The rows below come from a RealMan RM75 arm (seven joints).
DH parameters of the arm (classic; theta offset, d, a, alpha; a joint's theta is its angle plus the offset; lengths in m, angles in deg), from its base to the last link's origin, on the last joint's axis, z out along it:
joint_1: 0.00 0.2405 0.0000 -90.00
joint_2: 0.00 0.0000 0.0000 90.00
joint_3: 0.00 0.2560 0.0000 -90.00
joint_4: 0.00 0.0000 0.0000 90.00
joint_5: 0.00 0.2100 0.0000 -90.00
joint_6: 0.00 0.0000 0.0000 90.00
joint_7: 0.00 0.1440 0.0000 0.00
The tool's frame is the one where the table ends.
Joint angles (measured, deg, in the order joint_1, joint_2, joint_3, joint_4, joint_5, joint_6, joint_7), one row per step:
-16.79, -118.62, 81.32, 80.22, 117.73, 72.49, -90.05
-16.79, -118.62, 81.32, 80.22, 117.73, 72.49, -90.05
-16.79, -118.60, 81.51, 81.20, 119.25, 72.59, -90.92
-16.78, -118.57, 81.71, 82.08, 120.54, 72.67, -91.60
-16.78, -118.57, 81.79, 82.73, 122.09, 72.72, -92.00
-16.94, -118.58, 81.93, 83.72, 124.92, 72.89, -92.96
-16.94, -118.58, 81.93, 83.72, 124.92, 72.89, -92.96
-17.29, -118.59, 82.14, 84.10, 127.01, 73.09, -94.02
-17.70, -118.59, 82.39, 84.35, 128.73, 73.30, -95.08
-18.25, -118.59, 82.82, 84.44, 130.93, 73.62, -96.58
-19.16, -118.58, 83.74, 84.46, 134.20, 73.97, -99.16
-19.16, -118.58, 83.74, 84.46, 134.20, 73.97, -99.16
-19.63, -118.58, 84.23, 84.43, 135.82, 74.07, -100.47
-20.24, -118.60, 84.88, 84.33, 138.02, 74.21, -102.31
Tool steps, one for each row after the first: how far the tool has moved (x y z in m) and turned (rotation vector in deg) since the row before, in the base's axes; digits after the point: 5 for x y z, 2 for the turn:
0.00000, 0.00000, 0.00000, 0.00, 0.00, 0.00
0.00041, 0.00041, 0.00139, 0.31, 1.29, -0.05
0.00050, 0.00032, 0.00128, 0.30, 1.13, -0.14
-0.00102, 0.00057, 0.00122, 0.37, 1.42, -0.13
-0.00169, 0.00135, 0.00196, 0.57, 2.50, 0.01
0.00000, 0.00000, 0.00000, 0.00, 0.00, 0.00
-0.00114, 0.00123, 0.00038, 0.16, 1.74, 0.37
-0.00040, 0.00120, 0.00002, 0.06, 1.39, 0.38
-0.00110, 0.00120, -0.00077, -0.09, 1.77, 0.75
-0.00103, 0.00194, -0.00189, -0.08, 2.59, 1.26
0.00000, 0.00000, 0.00000, 0.00, 0.00, 0.00
-0.00040, 0.00116, -0.00093, 0.07, 1.27, 0.62
-0.00085, 0.00149, -0.00124, 0.16, 1.69, 0.95

